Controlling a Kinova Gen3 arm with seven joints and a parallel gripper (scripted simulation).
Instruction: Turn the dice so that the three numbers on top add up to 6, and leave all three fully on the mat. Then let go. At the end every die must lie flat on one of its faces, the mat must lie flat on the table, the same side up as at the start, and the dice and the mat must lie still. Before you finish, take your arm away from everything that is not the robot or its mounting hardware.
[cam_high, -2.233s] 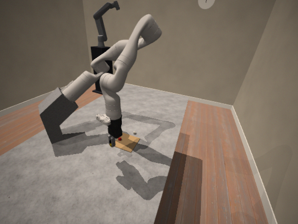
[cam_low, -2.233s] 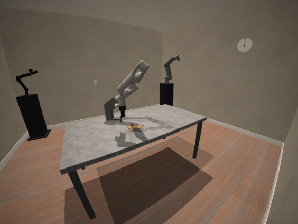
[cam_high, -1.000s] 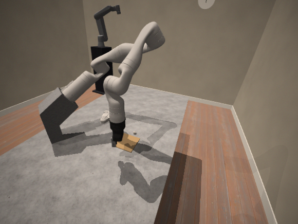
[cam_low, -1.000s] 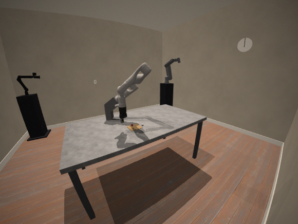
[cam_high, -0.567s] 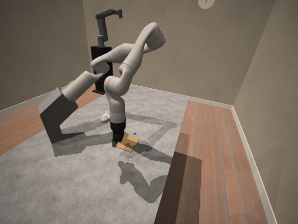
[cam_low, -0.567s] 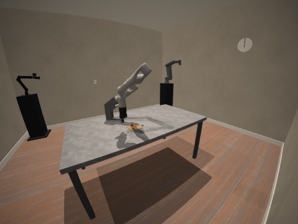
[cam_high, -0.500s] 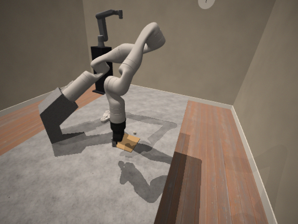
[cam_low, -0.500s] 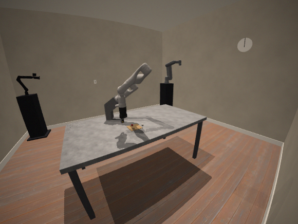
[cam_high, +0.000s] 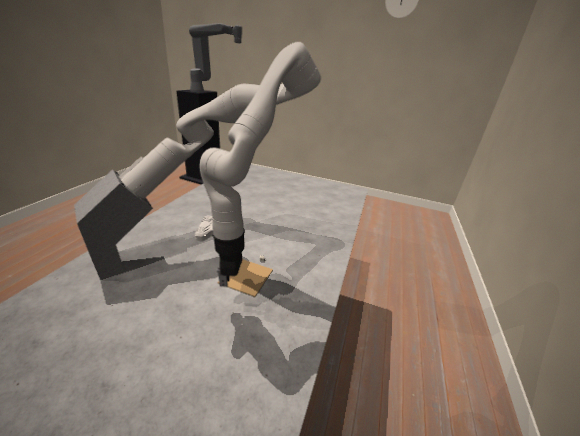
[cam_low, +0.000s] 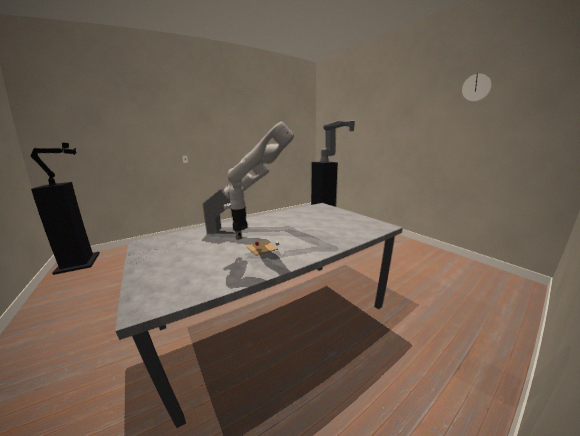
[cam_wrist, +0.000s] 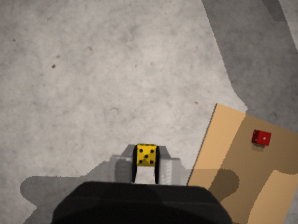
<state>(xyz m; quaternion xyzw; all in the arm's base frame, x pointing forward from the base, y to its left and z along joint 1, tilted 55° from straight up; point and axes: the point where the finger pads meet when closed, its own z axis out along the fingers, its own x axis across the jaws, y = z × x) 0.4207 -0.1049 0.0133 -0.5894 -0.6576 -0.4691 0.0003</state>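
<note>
My hand is 6 cm past the red die, 13 cm to the right of it and 10 cm above it. Also, from my hand: tan mat: 2 cm behind, 13 cm to the left, 11 cm below; white die: 1 cm behind, 24 cm to the left, 10 cm below; yellow die: 1 cm below.
</note>
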